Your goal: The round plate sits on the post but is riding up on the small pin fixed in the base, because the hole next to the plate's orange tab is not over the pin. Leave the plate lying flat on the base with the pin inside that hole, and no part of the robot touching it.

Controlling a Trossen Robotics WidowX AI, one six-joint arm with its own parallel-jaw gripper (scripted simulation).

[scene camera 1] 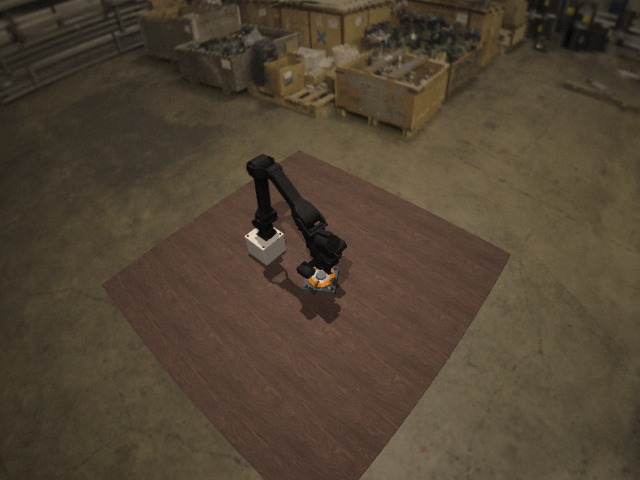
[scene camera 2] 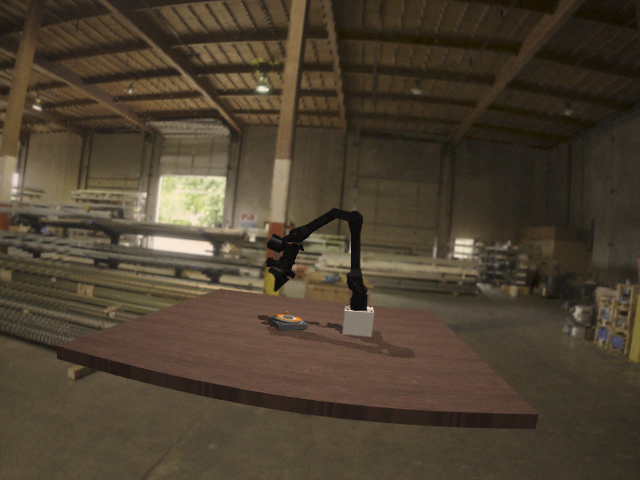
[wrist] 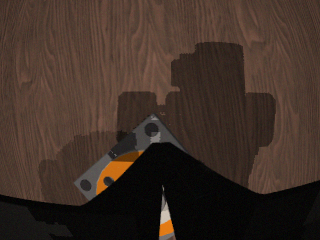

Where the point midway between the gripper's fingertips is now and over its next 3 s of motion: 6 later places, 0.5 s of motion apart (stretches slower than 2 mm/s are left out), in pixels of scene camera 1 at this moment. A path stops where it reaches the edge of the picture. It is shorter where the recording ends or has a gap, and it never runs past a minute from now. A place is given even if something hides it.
My gripper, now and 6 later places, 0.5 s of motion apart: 329,274; 311,278; 312,282; 317,284; 321,285; 327,283; 332,280
